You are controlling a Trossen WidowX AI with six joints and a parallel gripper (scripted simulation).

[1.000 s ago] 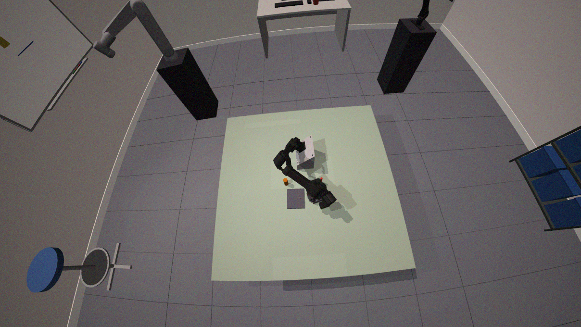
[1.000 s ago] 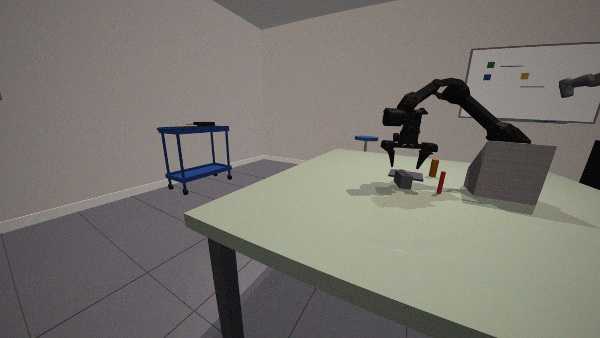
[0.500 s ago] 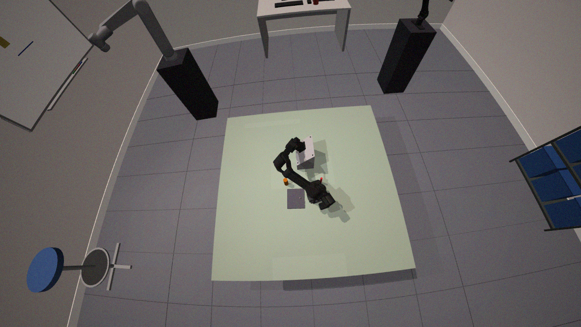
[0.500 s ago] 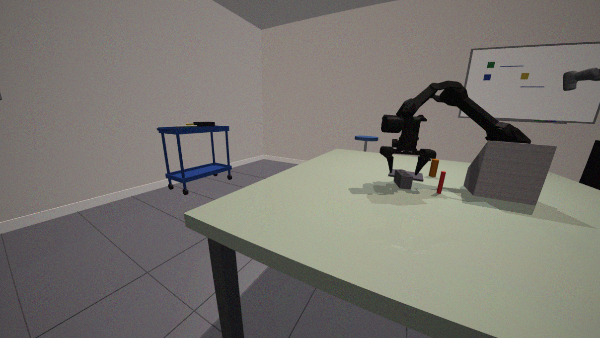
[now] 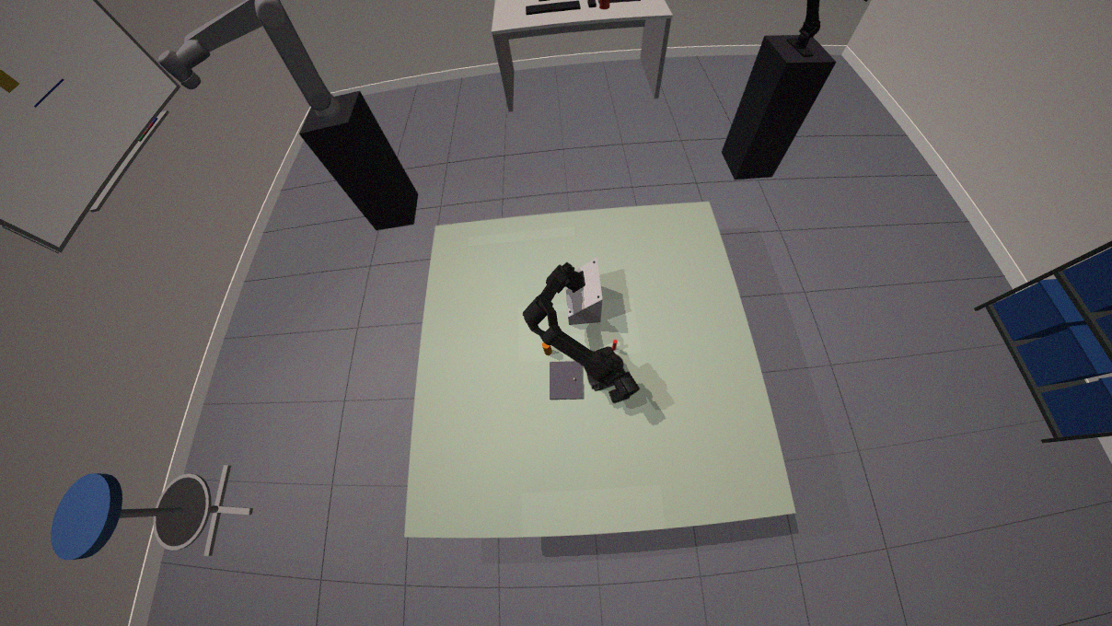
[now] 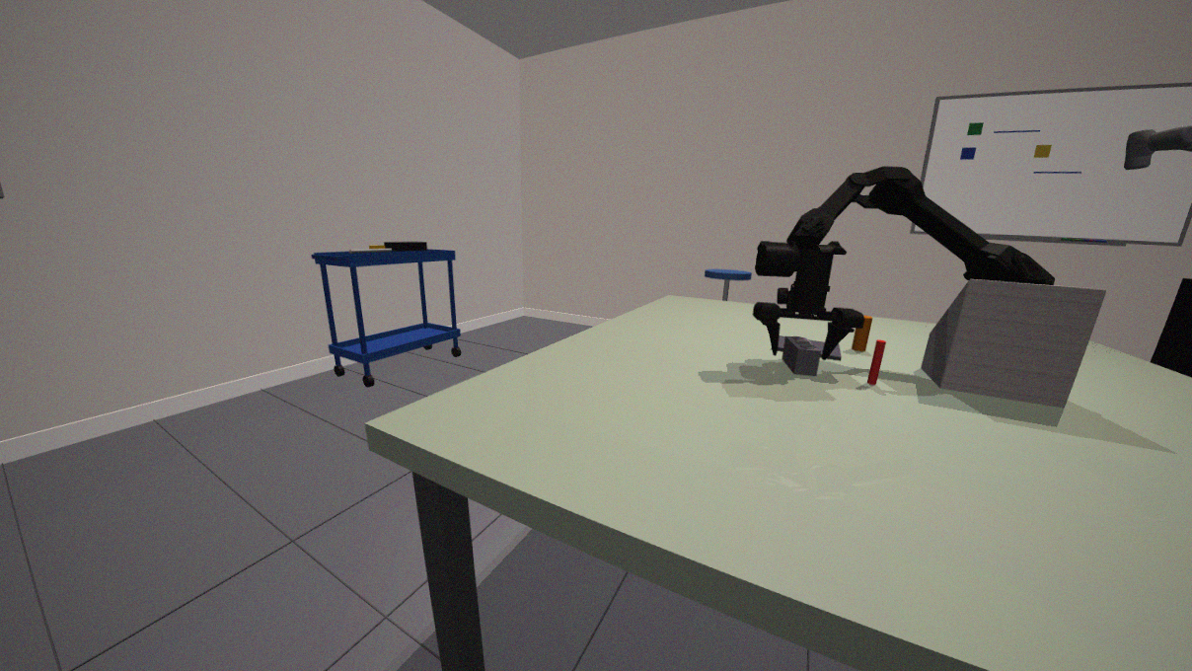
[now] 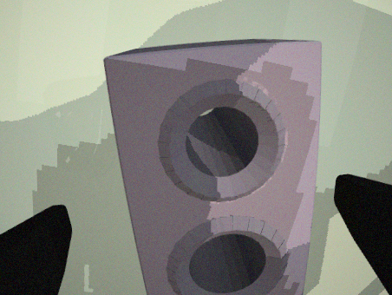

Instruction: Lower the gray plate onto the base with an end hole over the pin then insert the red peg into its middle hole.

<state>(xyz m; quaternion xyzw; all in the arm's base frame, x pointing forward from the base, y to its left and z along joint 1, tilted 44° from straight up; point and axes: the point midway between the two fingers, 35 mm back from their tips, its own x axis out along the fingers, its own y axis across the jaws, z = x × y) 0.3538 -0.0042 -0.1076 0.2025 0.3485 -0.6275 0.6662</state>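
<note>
My gripper tip is 2 cm below the gray plate. Also, from my gripper tip: gray base 14 cm to the right, 2 cm behind, 1 cm below; then orange peg 21 cm to the right, 14 cm behind, 2 cm above; then red peg 12 cm behind, 3 cm to the left, 2 cm above.
</note>
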